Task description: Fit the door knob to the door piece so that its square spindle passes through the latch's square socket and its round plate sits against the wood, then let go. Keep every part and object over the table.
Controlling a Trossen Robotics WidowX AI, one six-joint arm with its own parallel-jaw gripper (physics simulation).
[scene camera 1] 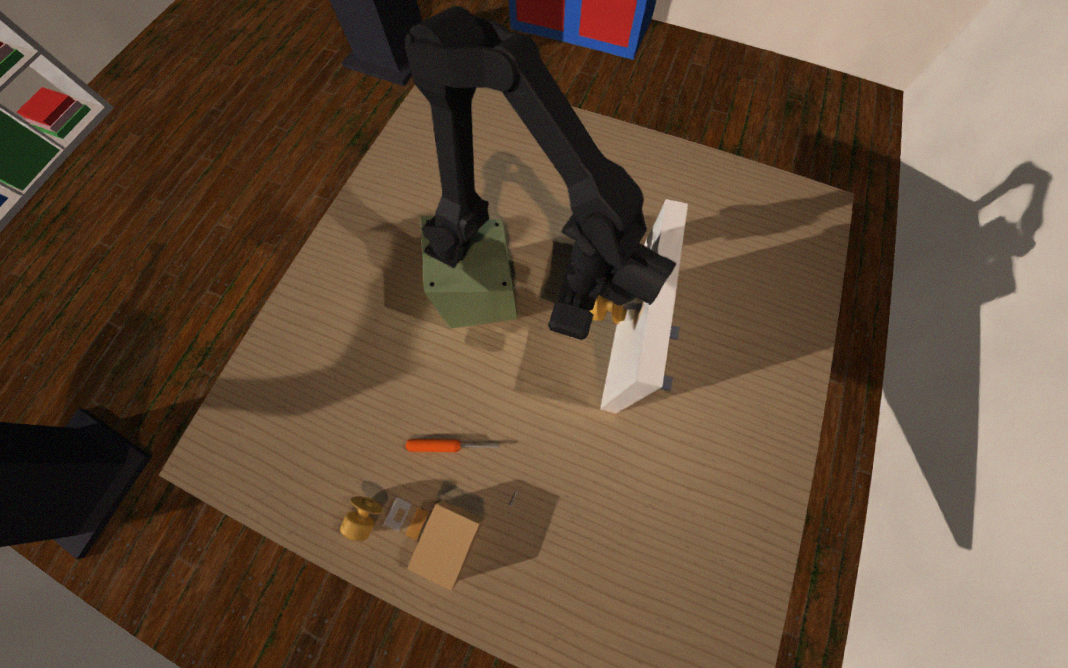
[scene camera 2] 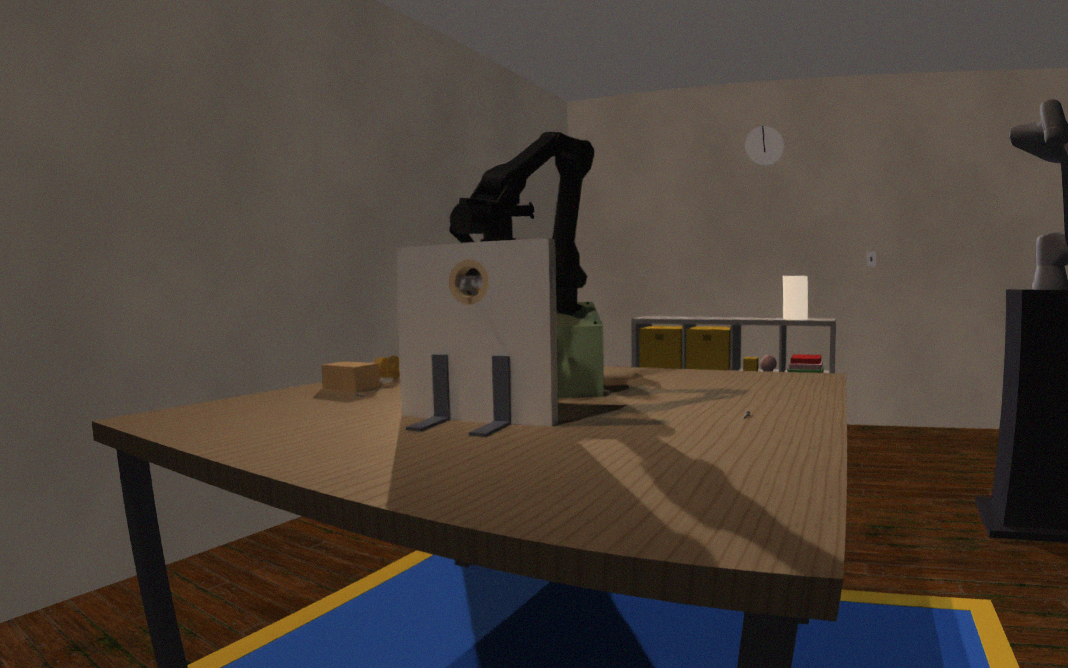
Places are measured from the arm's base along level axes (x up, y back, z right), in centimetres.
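Pixels of known places: gripper, fingertip midpoint: (scene camera 1: 574, 300); arm's base at its link origin: (scene camera 1: 447, 248) (scene camera 2: 564, 308).
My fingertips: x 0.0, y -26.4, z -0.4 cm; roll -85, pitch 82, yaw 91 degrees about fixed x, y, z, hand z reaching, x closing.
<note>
For each thing: its top centre in the pictures, then the offset to it from my fingertips. "spot": a spot on its surface instead.
- tan ring at a spot on its surface: (scene camera 2: 452, 281) spot: dx +6.2, dy -14.5, dz +0.5 cm
- gold door knob at its top centre: (scene camera 1: 631, 297) (scene camera 2: 480, 279) dx +6.5, dy -8.8, dz -1.5 cm
- gold knob at its top centre: (scene camera 1: 351, 520) (scene camera 2: 386, 353) dx -11.8, dy +20.6, dz +52.7 cm
- orange screwdriver at its top centre: (scene camera 1: 450, 445) dx -16.2, dy +11.4, dz +33.1 cm
- cardboard-coloured block at its top centre: (scene camera 1: 443, 546) (scene camera 2: 349, 364) dx -12.8, dy +3.3, dz +49.1 cm
- small grey plate at its top centre: (scene camera 1: 396, 514) dx -17.8, dy +15.1, dz +49.8 cm
The white door piece (scene camera 1: 652, 315) (scene camera 2: 472, 338) stands upright on two grey brackets. In scene camera 2 a tan ring (scene camera 2: 452, 281) rims its round hole, and grey metal shows inside. A gold door knob (scene camera 1: 608, 310) is at the door face toward the robot base, partly covered by the hand. How deep its spindle sits and whether its plate touches the wood are hidden. My gripper (scene camera 1: 601, 296) is shut, close beside this knob, with its fingertips mostly hidden; in scene camera 2 they are behind the door piece. Another gold knob (scene camera 1: 358, 523) lies near the table's lower left edge.
The green base block (scene camera 1: 470, 271) (scene camera 2: 580, 358) stands left of the door piece. An orange screwdriver (scene camera 1: 433, 445) lies farther toward the lower edge. A cardboard-coloured block (scene camera 1: 445, 546) (scene camera 2: 350, 377) and a small grey plate (scene camera 1: 397, 513) are beside the other knob.
</note>
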